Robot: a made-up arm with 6 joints.
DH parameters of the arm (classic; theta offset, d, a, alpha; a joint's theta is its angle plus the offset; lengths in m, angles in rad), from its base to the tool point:
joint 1: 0 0.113 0 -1.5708
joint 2: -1.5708 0 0.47 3.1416
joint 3: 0 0 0 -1.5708
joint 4: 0 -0.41 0 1.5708
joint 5: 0 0.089 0 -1.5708
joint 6: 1.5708 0 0 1.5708
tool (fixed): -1.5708 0 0 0
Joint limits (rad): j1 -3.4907..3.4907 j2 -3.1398..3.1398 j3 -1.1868..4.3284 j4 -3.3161..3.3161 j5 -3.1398..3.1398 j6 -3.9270..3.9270
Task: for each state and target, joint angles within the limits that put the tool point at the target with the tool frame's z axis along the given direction. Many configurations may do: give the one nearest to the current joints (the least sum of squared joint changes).
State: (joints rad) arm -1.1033 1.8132 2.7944 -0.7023 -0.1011 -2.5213
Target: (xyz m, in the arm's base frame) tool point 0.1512 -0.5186 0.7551 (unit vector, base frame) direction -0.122 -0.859 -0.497
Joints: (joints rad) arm -1.1336 0.9974 2.3041 -0.3815 -0.4539 -2.2940
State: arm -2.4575 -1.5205 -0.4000 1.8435 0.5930 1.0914
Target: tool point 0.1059 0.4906 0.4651 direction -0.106 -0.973 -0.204
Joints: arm -1.7677 -1.7112 -0.2663 1.6596 0.4306 1.3780
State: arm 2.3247 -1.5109 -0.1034 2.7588 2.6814 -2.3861
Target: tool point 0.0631 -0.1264 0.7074 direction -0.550 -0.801 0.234
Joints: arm 2.5757 -0.9485 -0.1849 2.5299 2.7389 -2.0684
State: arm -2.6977 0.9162 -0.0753 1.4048 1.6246 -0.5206
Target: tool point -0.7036 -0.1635 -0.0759 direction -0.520 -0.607 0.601
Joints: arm -2.9734 1.2909 0.2344 2.0805 1.3865 -1.3440
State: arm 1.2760 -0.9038 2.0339 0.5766 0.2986 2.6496
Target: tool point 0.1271 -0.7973 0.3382 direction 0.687 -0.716 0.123
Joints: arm 1.6719 -0.9810 2.0636 1.0283 0.9646 3.4207
